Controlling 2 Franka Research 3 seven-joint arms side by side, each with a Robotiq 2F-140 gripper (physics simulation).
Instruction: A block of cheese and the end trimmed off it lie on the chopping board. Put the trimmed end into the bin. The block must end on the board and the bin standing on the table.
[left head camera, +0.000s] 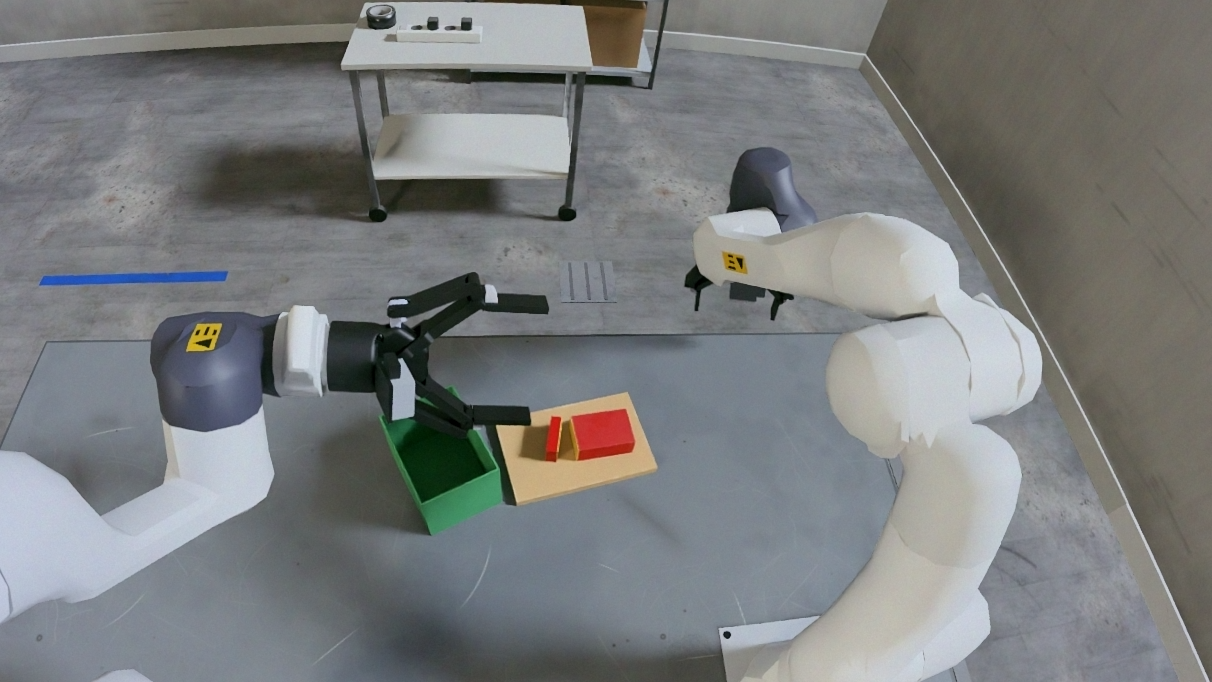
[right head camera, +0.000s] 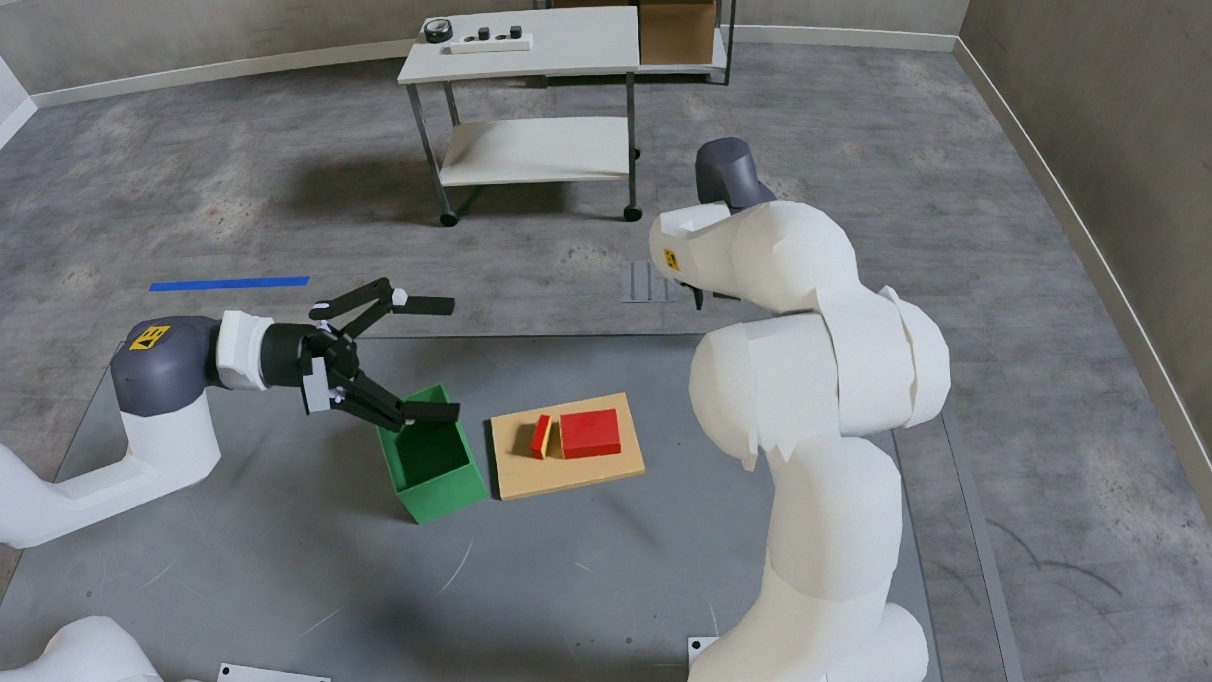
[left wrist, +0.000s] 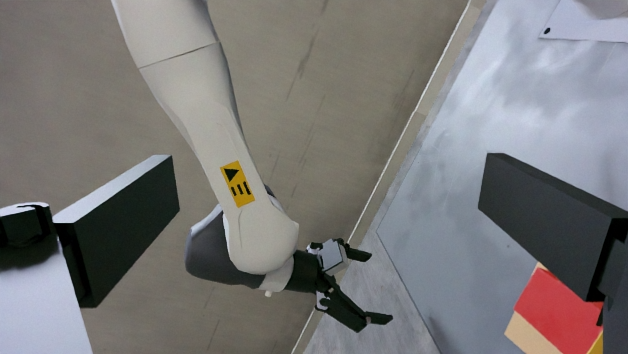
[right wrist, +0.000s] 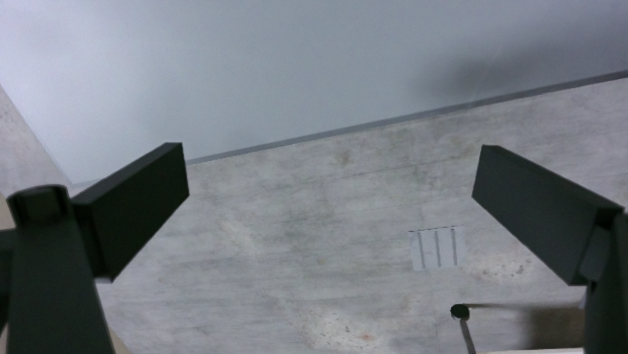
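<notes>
The red cheese block (left head camera: 602, 434) (right head camera: 590, 433) (left wrist: 557, 312) lies on the tan chopping board (left head camera: 584, 475) (right head camera: 550, 476) (left wrist: 530, 334). The thin red and yellow trimmed end (left head camera: 552, 438) (right head camera: 540, 436) is on the board, left of the block with a small gap. The green bin (left head camera: 461, 500) (right head camera: 444, 500) stands upright beside the board's left edge; no contents show in it. My left gripper (left head camera: 538, 359) (right head camera: 455, 358) (left wrist: 329, 182) is open and empty, pointing sideways above the bin and board area. My right gripper (left head camera: 735, 312) (left wrist: 377, 286) (right wrist: 331, 170) is open and empty, beyond the table's far edge.
The grey table (left head camera: 296, 525) (right head camera: 279, 525) carries the bin and board. The right arm (left head camera: 949, 500) (right head camera: 830, 517) rises along the right side. A white trolley (left head camera: 474, 63) (right head camera: 525, 67) stands on the floor behind the table.
</notes>
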